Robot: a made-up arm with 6 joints. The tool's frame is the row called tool. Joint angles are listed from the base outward. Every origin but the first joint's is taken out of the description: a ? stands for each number. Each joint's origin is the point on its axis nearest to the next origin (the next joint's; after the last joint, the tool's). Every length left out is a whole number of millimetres.
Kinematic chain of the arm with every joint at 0, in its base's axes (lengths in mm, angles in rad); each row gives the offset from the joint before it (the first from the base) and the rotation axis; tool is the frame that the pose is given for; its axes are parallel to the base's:
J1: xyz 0 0 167 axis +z
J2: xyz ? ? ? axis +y
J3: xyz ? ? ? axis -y
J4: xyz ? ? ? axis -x
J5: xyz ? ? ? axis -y
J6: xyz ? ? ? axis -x
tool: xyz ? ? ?
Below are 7 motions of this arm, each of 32 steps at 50 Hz.
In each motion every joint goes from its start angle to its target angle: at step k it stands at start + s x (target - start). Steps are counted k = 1, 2, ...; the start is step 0. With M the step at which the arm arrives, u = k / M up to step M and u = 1 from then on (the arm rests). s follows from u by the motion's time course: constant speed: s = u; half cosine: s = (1 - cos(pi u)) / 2; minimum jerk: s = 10 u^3 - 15 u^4 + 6 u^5.
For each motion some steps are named. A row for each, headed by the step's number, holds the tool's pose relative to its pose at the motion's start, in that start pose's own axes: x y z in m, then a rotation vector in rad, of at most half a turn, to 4 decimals.
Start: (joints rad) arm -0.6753 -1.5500 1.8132 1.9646 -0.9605 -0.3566
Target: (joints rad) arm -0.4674 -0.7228 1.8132 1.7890 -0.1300 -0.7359
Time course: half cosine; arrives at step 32
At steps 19, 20, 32:
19: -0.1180 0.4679 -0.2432 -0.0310 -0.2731 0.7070
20: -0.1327 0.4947 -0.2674 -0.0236 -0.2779 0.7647
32: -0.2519 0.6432 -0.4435 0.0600 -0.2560 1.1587

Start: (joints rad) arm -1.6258 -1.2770 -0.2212 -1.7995 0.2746 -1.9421
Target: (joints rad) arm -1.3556 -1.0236 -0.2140 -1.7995 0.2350 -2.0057
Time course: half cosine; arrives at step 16
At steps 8, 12, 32:
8: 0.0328 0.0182 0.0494 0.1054 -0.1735 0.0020
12: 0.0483 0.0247 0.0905 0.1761 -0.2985 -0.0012
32: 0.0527 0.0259 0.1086 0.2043 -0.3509 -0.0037

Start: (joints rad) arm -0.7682 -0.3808 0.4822 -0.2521 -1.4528 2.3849
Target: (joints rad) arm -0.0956 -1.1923 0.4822 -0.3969 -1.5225 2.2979
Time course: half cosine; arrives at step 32
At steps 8, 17, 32:
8: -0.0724 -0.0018 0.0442 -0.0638 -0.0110 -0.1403
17: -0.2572 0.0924 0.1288 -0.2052 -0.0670 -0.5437
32: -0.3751 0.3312 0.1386 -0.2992 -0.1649 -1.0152

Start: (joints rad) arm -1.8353 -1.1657 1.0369 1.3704 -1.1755 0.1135
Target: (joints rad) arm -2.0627 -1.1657 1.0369 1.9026 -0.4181 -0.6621
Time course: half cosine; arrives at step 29
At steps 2, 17, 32:
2: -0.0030 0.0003 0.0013 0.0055 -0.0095 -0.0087
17: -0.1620 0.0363 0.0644 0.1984 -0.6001 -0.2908
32: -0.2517 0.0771 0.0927 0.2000 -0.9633 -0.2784

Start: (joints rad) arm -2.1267 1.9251 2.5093 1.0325 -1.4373 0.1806
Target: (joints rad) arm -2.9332 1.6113 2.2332 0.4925 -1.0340 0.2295
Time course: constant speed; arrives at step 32
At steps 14, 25, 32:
14: 0.2233 -0.2116 -0.0985 0.1731 0.0459 0.0033
25: 0.3406 -0.3880 -0.2419 0.3338 0.0577 -0.0414
32: 0.3816 -0.4976 -0.3557 0.4405 0.0549 -0.0952

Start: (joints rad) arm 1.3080 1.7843 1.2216 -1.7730 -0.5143 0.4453
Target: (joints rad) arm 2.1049 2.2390 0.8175 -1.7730 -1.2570 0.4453
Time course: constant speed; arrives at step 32
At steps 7, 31, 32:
7: 0.0121 -0.1147 -0.1664 0.0304 0.3356 -0.1006
31: -0.2754 -0.4749 -0.4994 0.2475 1.3035 -0.5948
32: -0.2938 -0.4862 -0.5018 0.2607 1.3346 -0.6213

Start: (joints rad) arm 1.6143 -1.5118 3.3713 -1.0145 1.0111 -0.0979
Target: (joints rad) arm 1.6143 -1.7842 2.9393 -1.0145 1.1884 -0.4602
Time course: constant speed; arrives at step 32
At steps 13, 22, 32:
13: 0.0015 -0.0420 -0.0425 0.0995 -0.0419 -0.0207
22: 0.0036 -0.0677 -0.0704 0.1671 -0.0722 -0.0294
32: 0.0071 -0.0931 -0.0998 0.2411 -0.1063 -0.0336

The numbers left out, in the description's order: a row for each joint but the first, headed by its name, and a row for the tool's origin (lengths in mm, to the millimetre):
J2: 0 0 0
J3: 0 0 458
J4: 552 0 0
J5: 0 -157 0
J6: 0 0 0
tool: 0 0 0

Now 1 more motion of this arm.
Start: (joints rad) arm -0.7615 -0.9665 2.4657 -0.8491 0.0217 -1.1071
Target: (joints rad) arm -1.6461 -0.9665 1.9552 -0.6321 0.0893 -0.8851
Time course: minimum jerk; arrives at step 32
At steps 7, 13, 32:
7: -0.0013 -0.0411 -0.0473 -0.0144 0.0425 -0.0531
13: -0.0385 -0.1739 -0.2150 -0.0807 0.2090 -0.2265
32: -0.3501 -0.4172 -0.5976 -0.3516 0.7763 -0.5610

